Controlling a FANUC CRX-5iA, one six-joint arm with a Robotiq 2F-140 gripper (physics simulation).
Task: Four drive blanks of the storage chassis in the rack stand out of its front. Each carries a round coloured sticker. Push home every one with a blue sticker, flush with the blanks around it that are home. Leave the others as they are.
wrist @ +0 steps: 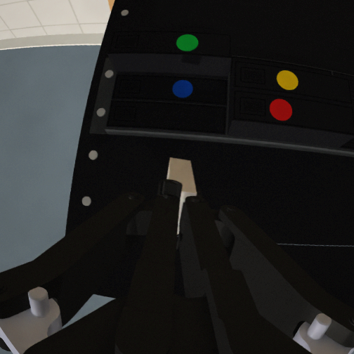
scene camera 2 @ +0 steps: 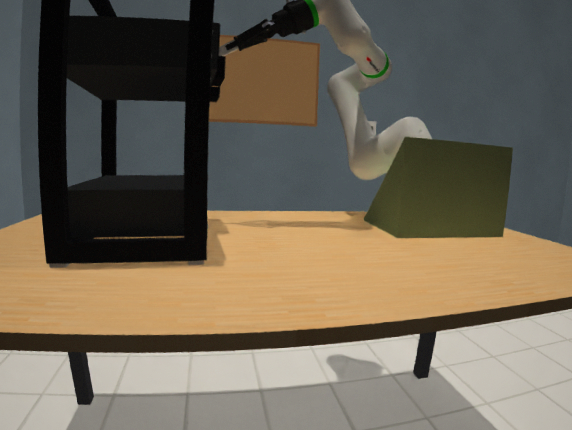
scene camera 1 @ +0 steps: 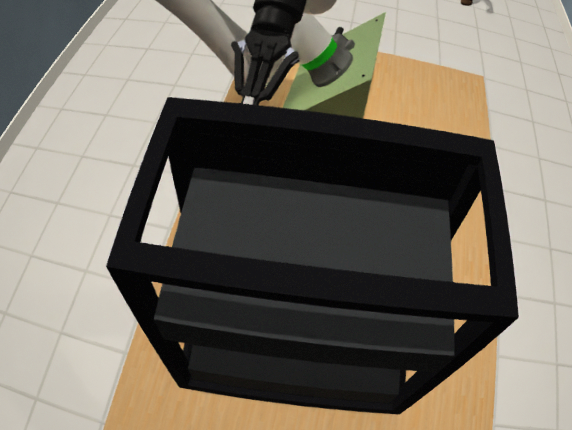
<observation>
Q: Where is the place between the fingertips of my gripper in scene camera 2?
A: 215, 54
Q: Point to a black rack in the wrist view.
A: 290, 190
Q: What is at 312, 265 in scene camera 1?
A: A black rack.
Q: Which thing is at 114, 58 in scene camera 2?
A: A black rack.
</observation>
